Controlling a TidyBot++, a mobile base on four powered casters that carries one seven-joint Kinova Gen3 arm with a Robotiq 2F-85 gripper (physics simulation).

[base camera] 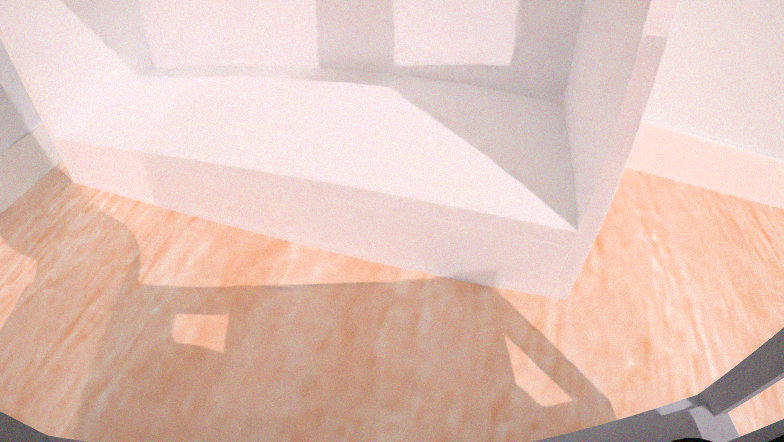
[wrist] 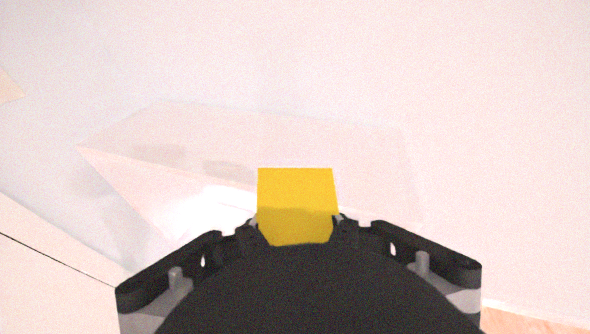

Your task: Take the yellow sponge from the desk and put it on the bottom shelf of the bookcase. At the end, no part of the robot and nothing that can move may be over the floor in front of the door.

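Frame: origin at the arm's base, x ahead, y left, z up, level; metres.
Seen in the pictures: gripper, fingertip midpoint: (wrist: 295, 220).
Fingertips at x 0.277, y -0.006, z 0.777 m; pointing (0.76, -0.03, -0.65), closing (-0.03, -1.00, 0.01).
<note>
A point is followed by its place in that frame.
The yellow sponge (wrist: 296, 200) @(x 0.275, y -0.007, z 0.809 m) is in the wrist view, low in the middle, between the fingertips. My gripper (wrist: 295, 220) @(x 0.277, y -0.006, z 0.777 m) is shut on it. The white bookcase (base camera: 351, 203) @(x 0.406, y 0.009, z -0.318 m) (wrist: 300, 135) @(x 0.588, y -0.043, z 0.664 m) is close in front of the base; its bottom shelf (base camera: 263, 120) @(x 0.549, y 0.119, z -0.296 m) shows in the base camera view as a wide board with a front lip. In the wrist view the bookcase's top lies beyond and around the sponge, and its front is partly hidden by the sponge and gripper. The gripper and sponge do not show in the base camera view.
Wood floor (base camera: 686, 263) @(x 0.347, y -0.426, z -0.396 m) runs before and right of the bookcase, with the robot's shadow on it. A wall (base camera: 730, 71) @(x 0.531, y -0.554, z -0.187 m) with a baseboard (base camera: 708, 159) @(x 0.510, y -0.574, z -0.339 m) stands at the right. Grey base frame parts (base camera: 614, 431) show at the bottom. A door (wrist: 45, 285) @(x 0.392, y 0.732, z 0.324 m) is at the wrist view's lower left.
</note>
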